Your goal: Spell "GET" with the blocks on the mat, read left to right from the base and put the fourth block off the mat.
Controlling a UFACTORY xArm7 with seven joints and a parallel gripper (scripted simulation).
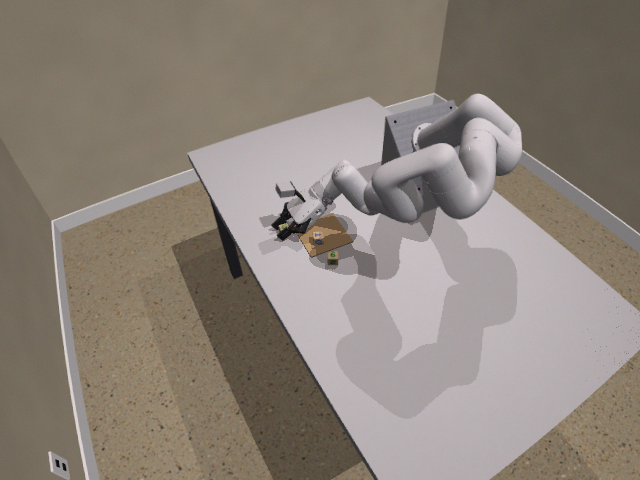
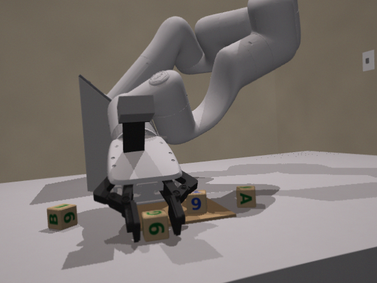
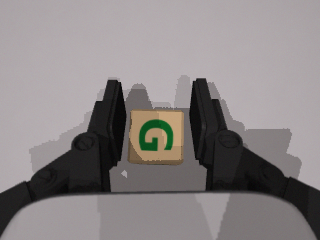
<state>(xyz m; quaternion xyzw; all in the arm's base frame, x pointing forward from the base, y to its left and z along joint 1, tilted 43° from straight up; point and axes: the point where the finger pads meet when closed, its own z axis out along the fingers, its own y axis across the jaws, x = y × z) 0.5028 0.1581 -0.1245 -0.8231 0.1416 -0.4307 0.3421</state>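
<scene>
Right now my hand is 10 mm past the wooden block and 10 mm above it. Also, from my hand: tan mat 120 mm behind, 50 mm to the left, 20 mm below.
</scene>
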